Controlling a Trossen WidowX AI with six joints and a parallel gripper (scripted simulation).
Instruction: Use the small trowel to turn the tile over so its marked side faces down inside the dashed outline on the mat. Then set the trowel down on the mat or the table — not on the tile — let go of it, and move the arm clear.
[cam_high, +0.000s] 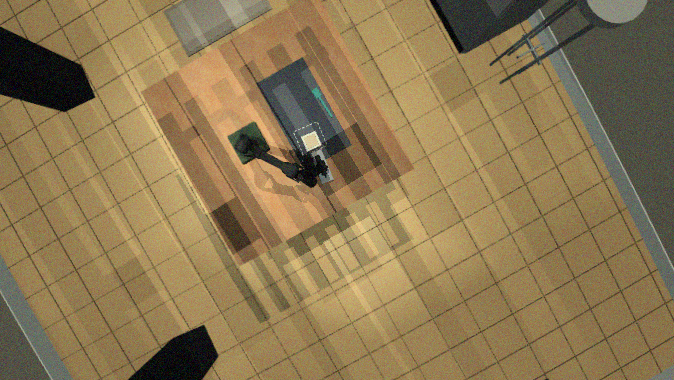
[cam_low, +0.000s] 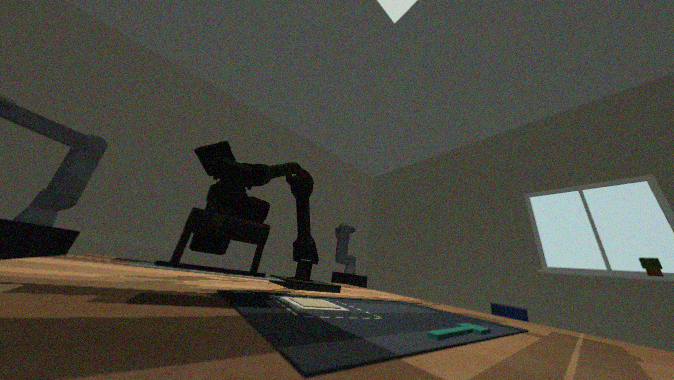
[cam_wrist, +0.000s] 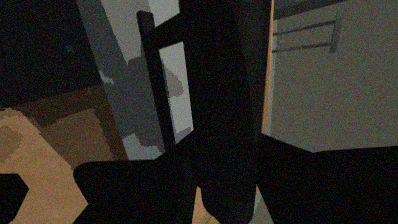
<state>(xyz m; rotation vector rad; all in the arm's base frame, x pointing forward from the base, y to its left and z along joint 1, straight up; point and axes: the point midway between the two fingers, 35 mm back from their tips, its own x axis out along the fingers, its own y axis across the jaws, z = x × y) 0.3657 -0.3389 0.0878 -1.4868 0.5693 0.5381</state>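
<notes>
Now: the teal T-shaped tool 41 cm to the left of my gripper tip, 14 cm ahead of it and 8 cm below it. Also, from my gripper tip: mat 38 cm to the left, 11 cm below, 1 cm ahead; tile 20 cm to the left, 8 cm below, 2 cm behind.
</notes>
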